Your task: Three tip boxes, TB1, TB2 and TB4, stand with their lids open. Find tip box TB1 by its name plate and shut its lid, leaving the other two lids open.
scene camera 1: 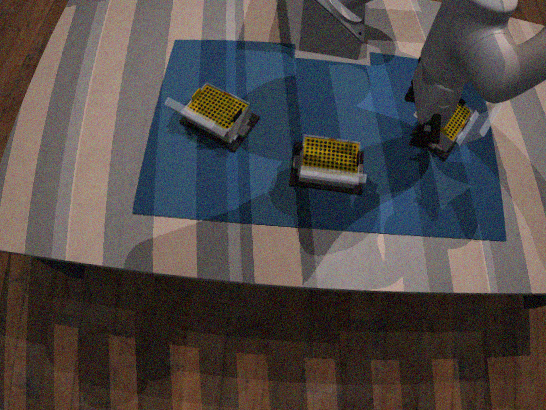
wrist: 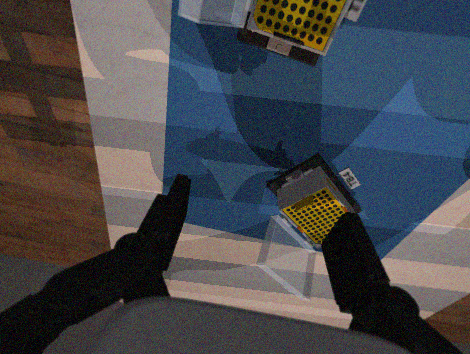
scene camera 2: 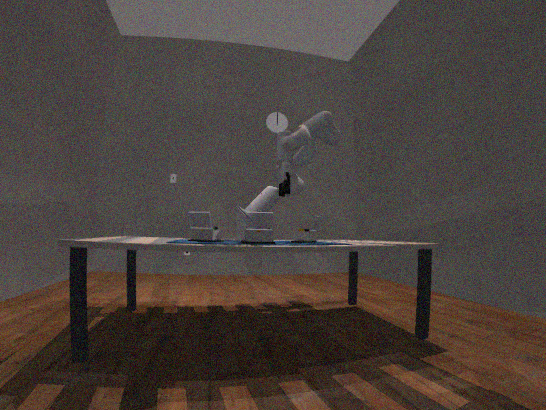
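The middle tip box, TB1 [scene camera 1: 331, 155] [scene camera 2: 258, 235] [wrist: 300, 20], has a yellow rack of holes; its clear lid [scene camera 1: 332, 176] [scene camera 2: 260, 219] [wrist: 215, 10] stands open on the side near the table's front edge. Its name plate is not readable now. The right box [scene camera 1: 457, 122] [scene camera 2: 302, 235] [wrist: 320, 215] has a plate [wrist: 349, 178] that appears to read TB4; its lid [wrist: 287, 260] is open. The left box [scene camera 1: 217, 107] [scene camera 2: 202, 233] also has its lid [scene camera 2: 200, 220] open. My gripper [scene camera 1: 416, 116] [scene camera 2: 284, 190] [wrist: 261, 211] is open and empty, well above the table, with one finger overlapping the right box in the wrist view.
The boxes stand on a blue mat [scene camera 1: 150, 200] [wrist: 375, 65] on a striped table [scene camera 1: 85, 200]. The arm [scene camera 1: 445, 55] [scene camera 2: 300, 145] covers part of the right box in scene camera 1. The robot's base stands behind the mat. The table's front edge lies beyond the mat.
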